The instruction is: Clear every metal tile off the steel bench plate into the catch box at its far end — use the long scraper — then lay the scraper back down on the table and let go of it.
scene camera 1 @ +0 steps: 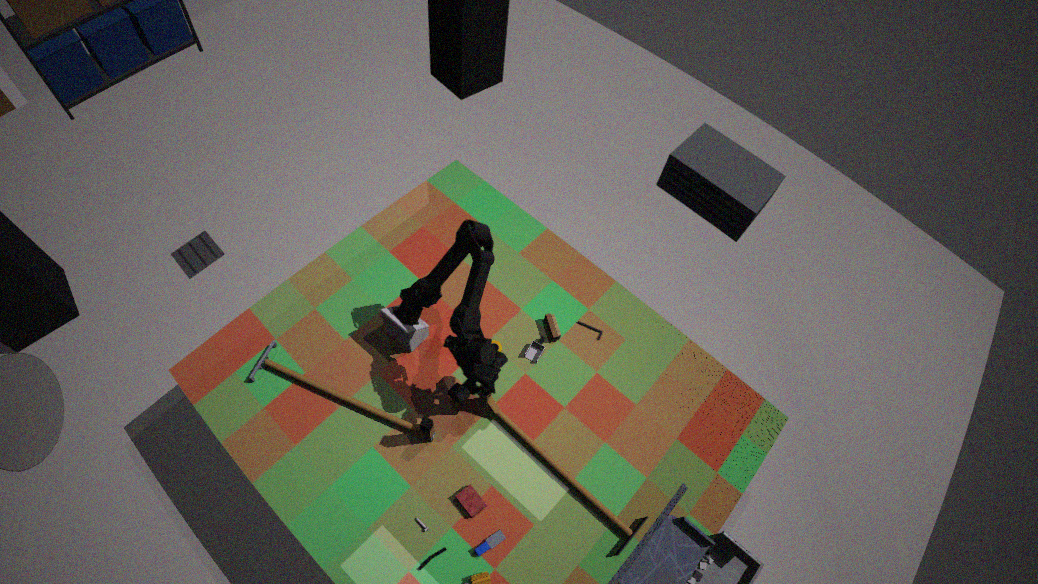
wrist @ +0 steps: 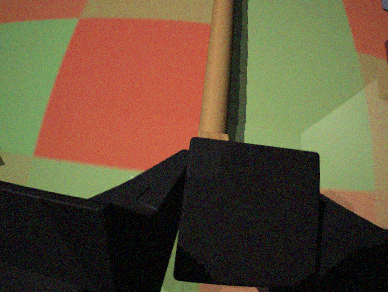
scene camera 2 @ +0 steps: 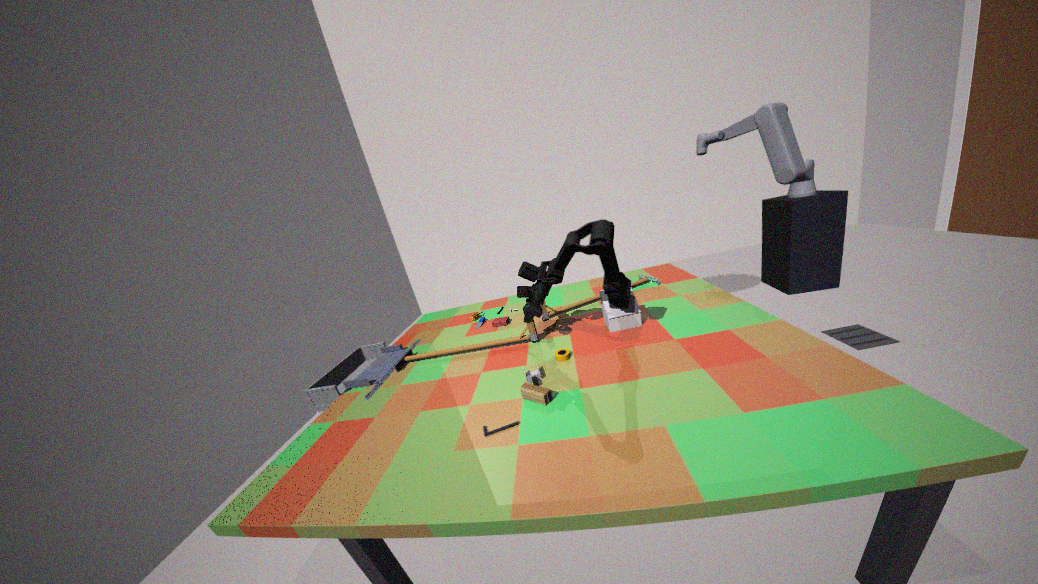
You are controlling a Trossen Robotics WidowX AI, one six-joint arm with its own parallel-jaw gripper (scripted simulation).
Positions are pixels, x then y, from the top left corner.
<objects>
my gripper: scene camera 1 490,396; wrist 222,164; scene camera 2 524,320
long scraper: scene camera 1; wrist 248,210; scene camera 2
same spot on long scraper: (scene camera 1: 491,405) = (scene camera 2: 524,329)
</objects>
